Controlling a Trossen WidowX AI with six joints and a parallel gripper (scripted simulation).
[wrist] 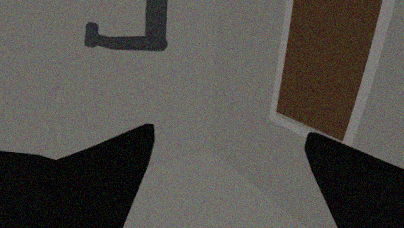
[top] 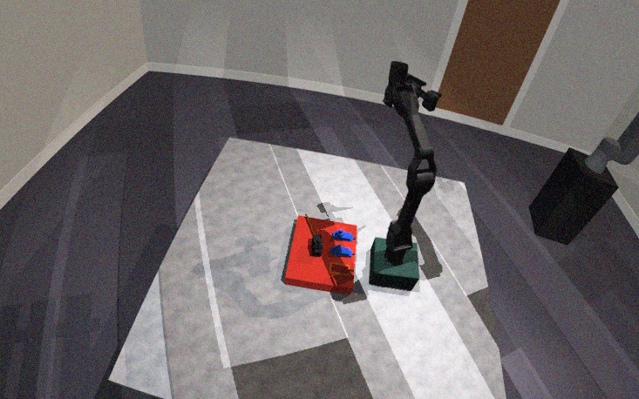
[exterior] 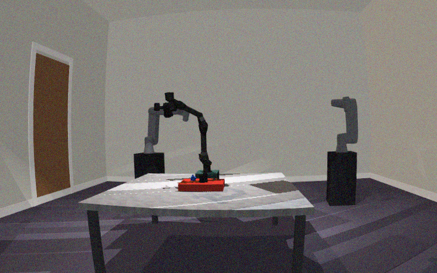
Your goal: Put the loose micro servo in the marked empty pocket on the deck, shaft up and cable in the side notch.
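Right now my gripper tip is 270 mm short of the red deck, 410 mm to the right of it and 580 mm above it.
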